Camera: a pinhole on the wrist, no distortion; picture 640 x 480 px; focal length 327.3 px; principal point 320.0 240.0 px. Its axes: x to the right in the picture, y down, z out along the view. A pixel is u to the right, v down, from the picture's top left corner.
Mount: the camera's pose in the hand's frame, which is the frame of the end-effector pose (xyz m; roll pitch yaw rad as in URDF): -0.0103 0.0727 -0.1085 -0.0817 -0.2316 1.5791
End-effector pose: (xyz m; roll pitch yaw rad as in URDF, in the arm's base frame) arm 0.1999 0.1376 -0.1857 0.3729 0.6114 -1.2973
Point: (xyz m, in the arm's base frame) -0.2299 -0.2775 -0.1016
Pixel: 128 108
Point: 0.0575 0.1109 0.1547
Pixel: 314 359
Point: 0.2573 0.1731 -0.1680
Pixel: 356 269
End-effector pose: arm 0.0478 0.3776 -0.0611 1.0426 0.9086 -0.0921
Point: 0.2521 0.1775 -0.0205
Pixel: 407 103
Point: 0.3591 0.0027 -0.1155
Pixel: 372 39
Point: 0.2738 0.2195 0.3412
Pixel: 598 345
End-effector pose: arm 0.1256 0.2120 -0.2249 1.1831 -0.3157 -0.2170
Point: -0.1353 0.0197 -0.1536
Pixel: 361 355
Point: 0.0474 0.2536 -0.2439
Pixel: 217 452
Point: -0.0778 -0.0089 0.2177
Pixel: 594 209
